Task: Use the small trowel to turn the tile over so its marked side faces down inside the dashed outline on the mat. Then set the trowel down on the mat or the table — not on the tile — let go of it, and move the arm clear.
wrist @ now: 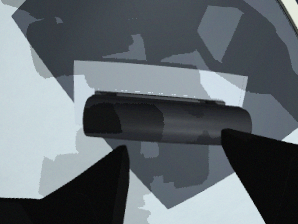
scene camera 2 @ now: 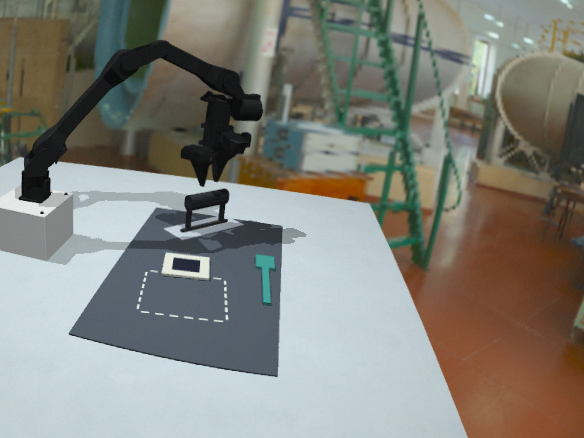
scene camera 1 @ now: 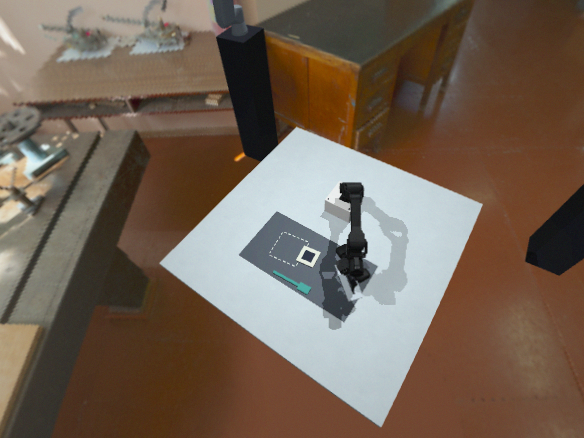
Scene:
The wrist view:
my gripper: 175, 145
black-handled float: 120, 101
dark mat: 250, 45
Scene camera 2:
my gripper: 208, 184
black-handled float: 221, 222
dark mat: 248, 340
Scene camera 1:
dark mat: 327, 291

